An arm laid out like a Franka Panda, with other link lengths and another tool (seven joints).
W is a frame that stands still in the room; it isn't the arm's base.
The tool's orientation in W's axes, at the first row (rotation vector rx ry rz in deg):
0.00 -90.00 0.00
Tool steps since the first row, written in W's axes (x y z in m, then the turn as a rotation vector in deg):
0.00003 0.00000 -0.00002 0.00 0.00 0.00
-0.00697 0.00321 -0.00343 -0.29 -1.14 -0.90
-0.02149 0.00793 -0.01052 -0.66 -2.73 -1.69
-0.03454 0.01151 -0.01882 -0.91 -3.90 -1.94
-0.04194 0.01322 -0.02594 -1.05 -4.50 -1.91
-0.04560 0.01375 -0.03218 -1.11 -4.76 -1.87
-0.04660 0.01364 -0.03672 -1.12 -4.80 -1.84
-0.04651 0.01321 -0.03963 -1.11 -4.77 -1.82
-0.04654 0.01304 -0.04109 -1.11 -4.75 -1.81
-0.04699 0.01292 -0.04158 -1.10 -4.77 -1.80
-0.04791 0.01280 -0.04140 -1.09 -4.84 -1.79
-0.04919 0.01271 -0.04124 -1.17 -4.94 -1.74
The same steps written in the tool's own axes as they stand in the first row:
-0.00002 0.00000 -0.00003 0.00 0.00 0.00
-0.00343 0.00321 0.00697 -0.90 -1.14 0.29
-0.01052 0.00793 0.02149 -1.69 -2.73 0.66
-0.01882 0.01151 0.03454 -1.94 -3.90 0.91
-0.02594 0.01322 0.04194 -1.91 -4.50 1.05
-0.03218 0.01375 0.04560 -1.87 -4.76 1.11
-0.03672 0.01364 0.04660 -1.84 -4.80 1.12
-0.03963 0.01321 0.04651 -1.82 -4.77 1.11
-0.04109 0.01304 0.04654 -1.81 -4.75 1.11
-0.04158 0.01292 0.04699 -1.80 -4.77 1.10
-0.04140 0.01280 0.04791 -1.79 -4.84 1.09
-0.04124 0.01271 0.04919 -1.74 -4.94 1.17

